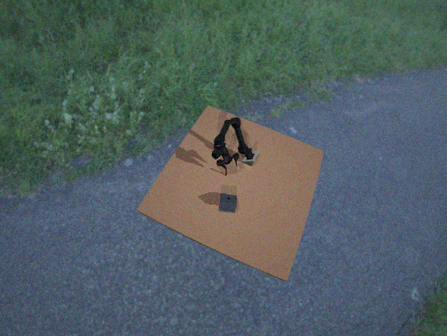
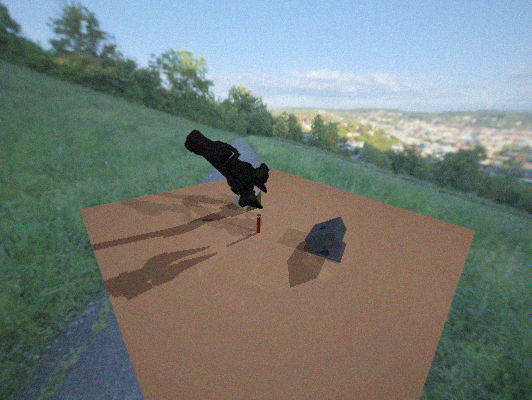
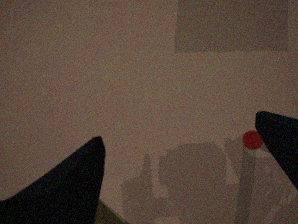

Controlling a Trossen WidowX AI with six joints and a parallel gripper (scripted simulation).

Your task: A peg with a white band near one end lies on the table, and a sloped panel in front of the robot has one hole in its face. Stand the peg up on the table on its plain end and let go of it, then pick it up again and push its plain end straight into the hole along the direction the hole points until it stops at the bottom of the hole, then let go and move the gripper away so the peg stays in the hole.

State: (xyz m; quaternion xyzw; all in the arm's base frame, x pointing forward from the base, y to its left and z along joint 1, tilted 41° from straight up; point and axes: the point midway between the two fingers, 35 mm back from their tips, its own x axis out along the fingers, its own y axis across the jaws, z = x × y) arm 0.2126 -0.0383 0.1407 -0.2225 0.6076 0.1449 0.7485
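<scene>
Now: gripper tip 7 cm above the red peg, 4 cm to the left of it and 1 cm short of it. From my gripper tip the other things lie so: dark sloped panel (25 cm ahead, 8 cm to the left, 8 cm below).
</scene>
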